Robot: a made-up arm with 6 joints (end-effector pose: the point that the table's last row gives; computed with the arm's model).
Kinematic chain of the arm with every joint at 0, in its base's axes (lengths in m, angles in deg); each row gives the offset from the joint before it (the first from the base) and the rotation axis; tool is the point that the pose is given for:
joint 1: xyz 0 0 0.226 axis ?
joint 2: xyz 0 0.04 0 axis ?
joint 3: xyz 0 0 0.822 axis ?
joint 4: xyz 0 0 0.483 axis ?
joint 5: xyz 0 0 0 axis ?
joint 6: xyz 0 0 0.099 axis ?
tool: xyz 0 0 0
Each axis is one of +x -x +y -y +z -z.
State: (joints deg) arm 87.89 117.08 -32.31 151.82 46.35 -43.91
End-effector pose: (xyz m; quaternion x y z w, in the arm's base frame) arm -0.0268 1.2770 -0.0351 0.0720 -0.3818 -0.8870 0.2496
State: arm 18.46 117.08 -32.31 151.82 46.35 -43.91
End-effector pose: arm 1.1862 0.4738 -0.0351 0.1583 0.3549 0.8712 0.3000
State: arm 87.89 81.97 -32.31 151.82 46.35 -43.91
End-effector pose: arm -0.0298 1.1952 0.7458 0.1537 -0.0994 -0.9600 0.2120
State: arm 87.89 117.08 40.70 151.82 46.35 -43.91
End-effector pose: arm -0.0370 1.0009 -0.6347 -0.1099 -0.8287 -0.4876 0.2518
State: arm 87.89 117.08 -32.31 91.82 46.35 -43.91
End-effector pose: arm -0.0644 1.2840 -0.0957 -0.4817 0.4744 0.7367 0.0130
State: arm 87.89 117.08 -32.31 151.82 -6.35 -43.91
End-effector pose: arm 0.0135 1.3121 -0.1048 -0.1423 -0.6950 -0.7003 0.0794
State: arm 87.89 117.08 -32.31 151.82 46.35 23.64
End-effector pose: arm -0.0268 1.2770 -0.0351 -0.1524 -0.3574 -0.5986 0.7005
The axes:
joint 1: +z
joint 2: +y
joint 3: +y
joint 4: +z
joint 5: +y
joint 6: +z

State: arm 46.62 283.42 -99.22 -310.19 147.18 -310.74
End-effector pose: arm -0.6519 -0.5719 0.0206 -0.1388 -0.2210 0.3850 0.8852
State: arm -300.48 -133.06 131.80 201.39 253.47 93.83
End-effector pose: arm -0.3292 -0.4122 0.1214 -0.7905 0.0871 -0.0310 0.6055
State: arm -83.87 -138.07 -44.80 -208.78 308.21 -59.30
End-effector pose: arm -0.0605 0.5870 -0.9325 -0.9085 -0.0281 0.2350 0.3445
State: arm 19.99 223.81 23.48 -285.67 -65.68 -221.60
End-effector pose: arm -0.9640 -0.4005 -0.5919 0.8079 0.2009 -0.1148 0.5420
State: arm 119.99 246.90 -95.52 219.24 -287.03 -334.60
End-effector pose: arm 0.2404 -0.3768 -0.5108 -0.6323 -0.2266 -0.3381 0.6592
